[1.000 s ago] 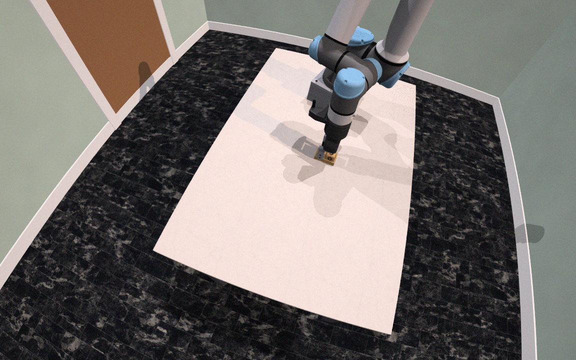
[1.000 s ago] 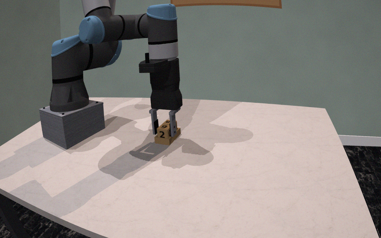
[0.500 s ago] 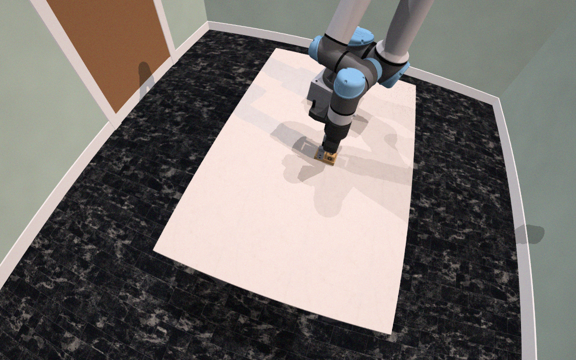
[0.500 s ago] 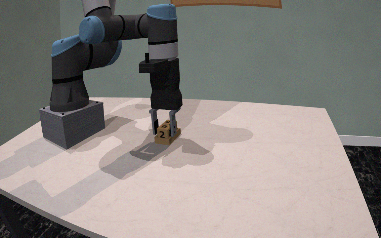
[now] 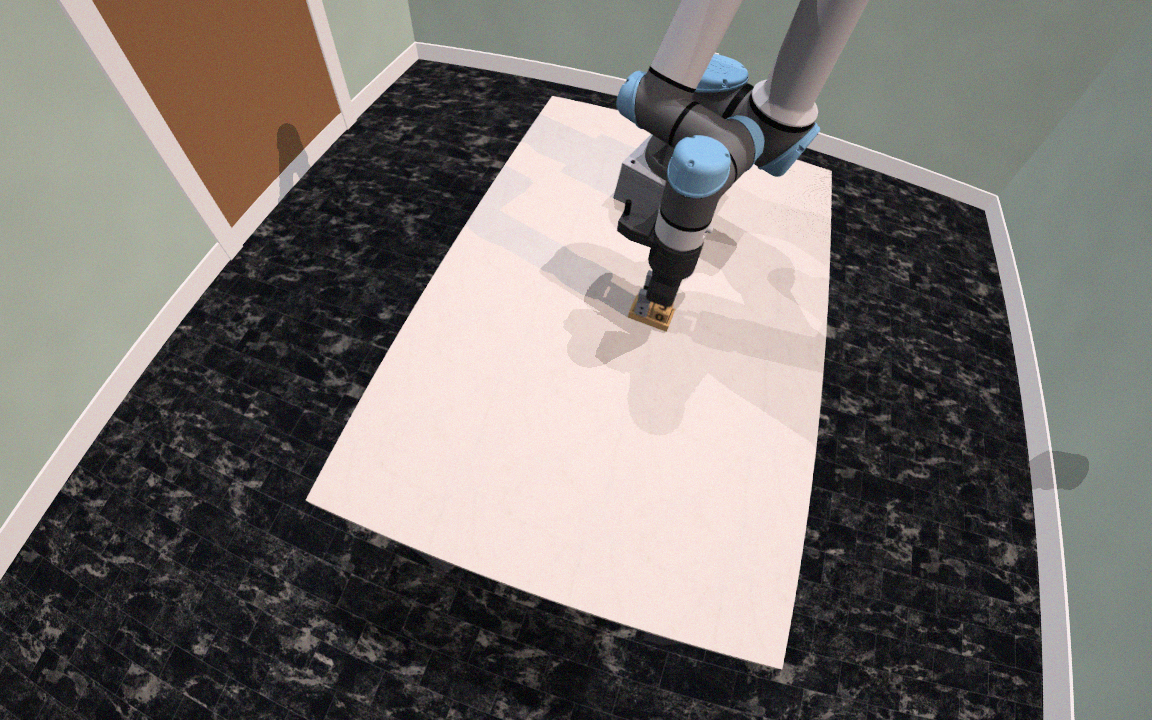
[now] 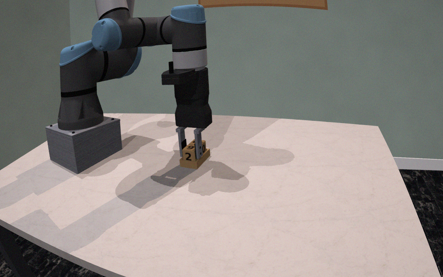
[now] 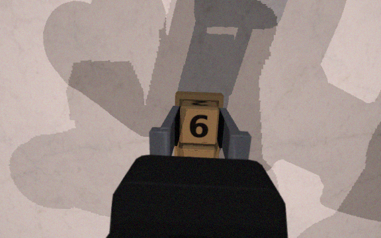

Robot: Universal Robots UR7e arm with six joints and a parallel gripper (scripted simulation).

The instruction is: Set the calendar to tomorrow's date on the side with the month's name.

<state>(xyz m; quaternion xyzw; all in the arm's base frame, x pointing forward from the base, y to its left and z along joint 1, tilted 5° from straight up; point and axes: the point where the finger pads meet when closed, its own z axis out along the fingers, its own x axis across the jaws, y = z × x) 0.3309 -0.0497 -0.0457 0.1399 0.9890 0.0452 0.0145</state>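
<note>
My gripper is now 30 mm above the wooden calendar tray and 20 mm to the right of it.
</note>
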